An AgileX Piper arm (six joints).
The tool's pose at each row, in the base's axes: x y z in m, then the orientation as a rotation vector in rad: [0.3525 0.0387 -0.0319 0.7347 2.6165 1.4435]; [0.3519 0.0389 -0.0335 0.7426 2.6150 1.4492]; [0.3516 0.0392 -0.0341 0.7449 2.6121 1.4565]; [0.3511 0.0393 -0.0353 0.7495 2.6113 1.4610]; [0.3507 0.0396 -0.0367 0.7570 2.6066 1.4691]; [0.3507 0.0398 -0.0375 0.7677 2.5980 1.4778]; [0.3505 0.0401 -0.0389 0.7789 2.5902 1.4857]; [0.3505 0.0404 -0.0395 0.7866 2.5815 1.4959]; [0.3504 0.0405 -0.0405 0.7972 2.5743 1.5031]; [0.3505 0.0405 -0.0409 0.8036 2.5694 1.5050]
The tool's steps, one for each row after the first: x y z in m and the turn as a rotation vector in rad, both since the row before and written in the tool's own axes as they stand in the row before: [0.0003 -0.0014 0.0009 -0.0027 0.0012 0.0062]; [0.0003 -0.0005 0.0005 -0.0045 0.0017 0.0026]; [0.0003 -0.0011 0.0006 -0.0020 0.0014 0.0039]; [0.0002 -0.0012 0.0009 -0.0053 0.0003 0.0058]; [-0.0001 -0.0006 0.0006 -0.0073 -0.0024 0.0072]; [0.0000 -0.0011 0.0009 -0.0065 -0.0023 0.0075]; [0.0000 -0.0004 0.0006 -0.0082 -0.0012 0.0056]; [-0.0001 -0.0008 0.0006 -0.0059 -0.0021 0.0072]; [-0.0002 -0.0003 0.0002 -0.0028 -0.0030 0.0036]
